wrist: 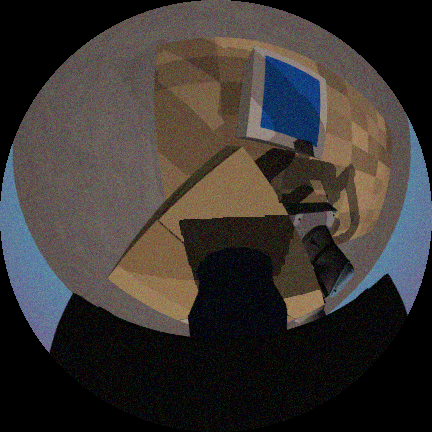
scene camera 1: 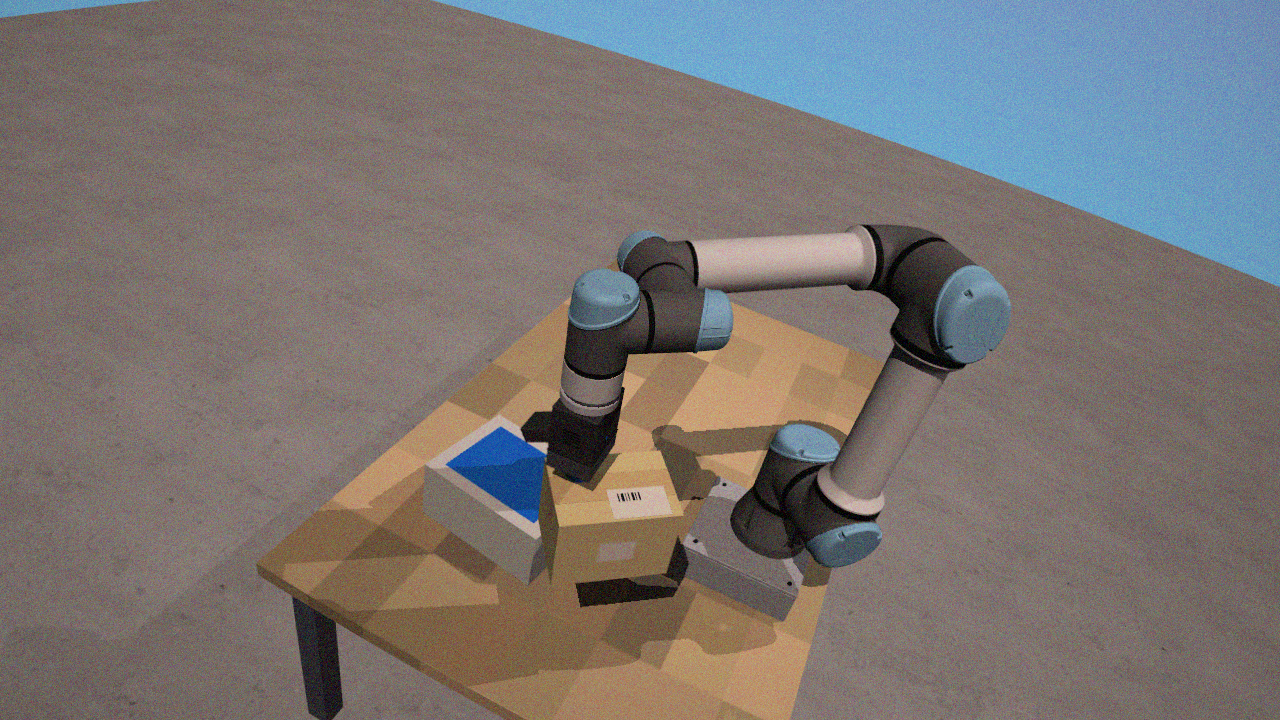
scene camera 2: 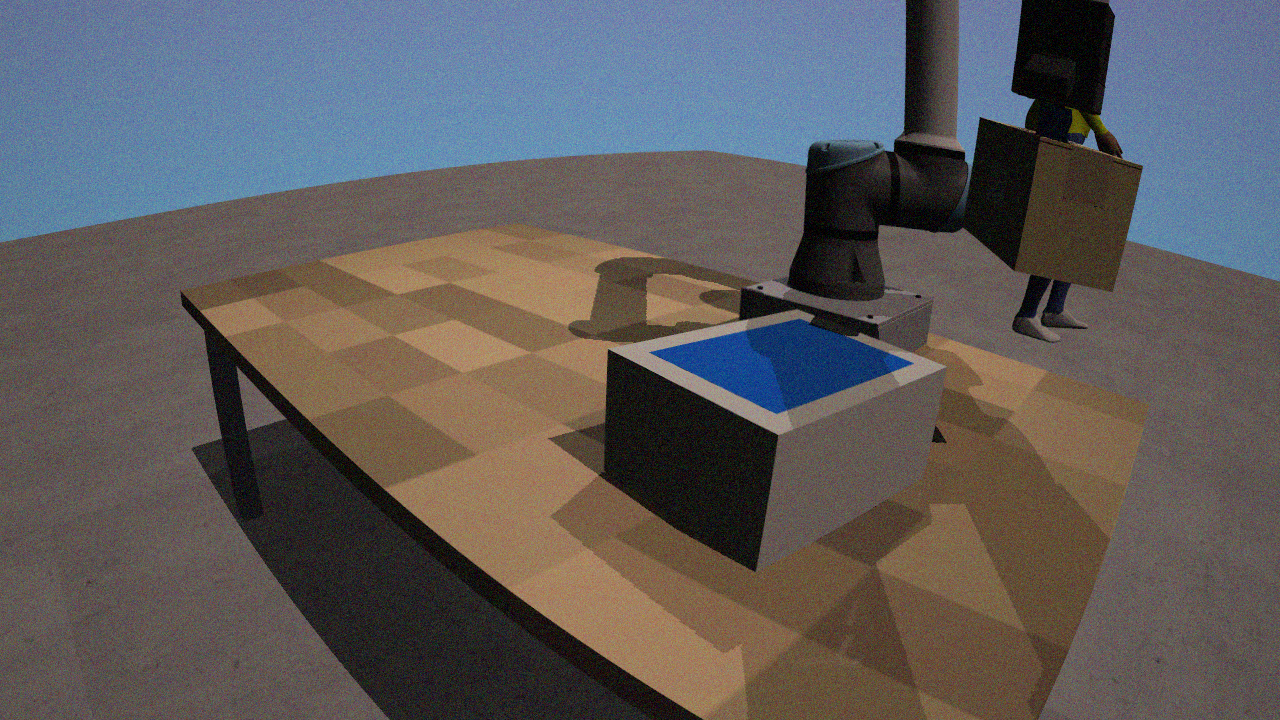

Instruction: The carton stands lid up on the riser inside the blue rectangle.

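Pixels of known places: hand, its tool point: (wrist: 233, 256) (scene camera 1: 577, 479) (scene camera 2: 1049, 151); arm's base, origin of its link: (wrist: 313, 240) (scene camera 1: 768, 528) (scene camera 2: 836, 287).
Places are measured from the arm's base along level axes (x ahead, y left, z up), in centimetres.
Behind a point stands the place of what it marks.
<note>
The brown carton (scene camera 1: 613, 546) {z 22.8, x 19.0, y 41.0 cm} (scene camera 2: 1078, 214) {z 21.7, x 29.1, y 40.7 cm} (wrist: 227, 185) hangs in the air from my suction gripper (scene camera 1: 577, 476) {z 27.1, x 27.4, y 36.7 cm} (scene camera 2: 1054, 123) (wrist: 235, 260), whose cup sits on its upper face. The carton is lid up and tilts a little in scene camera 2. It is off to one side of the riser (scene camera 1: 469, 521) {z -1.3, x 47.8, y 28.5 cm} (scene camera 2: 850, 474) {z -1.8, x 48.4, y 28.4 cm} (wrist: 254, 90) {z 4.9, x 44.2, y 28.4 cm}, apart from it, and overlaps its right end in scene camera 1. The pale riser stands on the table with the blue rectangle (scene camera 1: 487, 461) {z 4.9, x 50.3, y 19.6 cm} (scene camera 2: 725, 356) {z 4.9, x 49.1, y 14.8 cm} (wrist: 292, 95) {z 4.9, x 45.0, y 19.6 cm} on its top; no carton stands on it. The contact under the cup is partly hidden.
The arm's grey base plate (scene camera 1: 742, 568) {z 0.3, x 1.7, y 12.7 cm} (scene camera 2: 899, 320) {z -0.7, x 5.1, y 13.4 cm} (wrist: 315, 219) {z 0.1, x 10.2, y 3.3 cm} stands on the wooden table (scene camera 1: 384, 519) {z -7.1, x 63.1, y 32.3 cm} (scene camera 2: 456, 394) {z -7.1, x 56.0, y -16.6 cm} (wrist: 187, 105) {z -7.1, x 44.5, y 42.9 cm}, near the carton in scene camera 1. A person (scene camera 2: 1081, 123) in a yellow top stands behind the carton, partly hidden, in scene camera 2.
</note>
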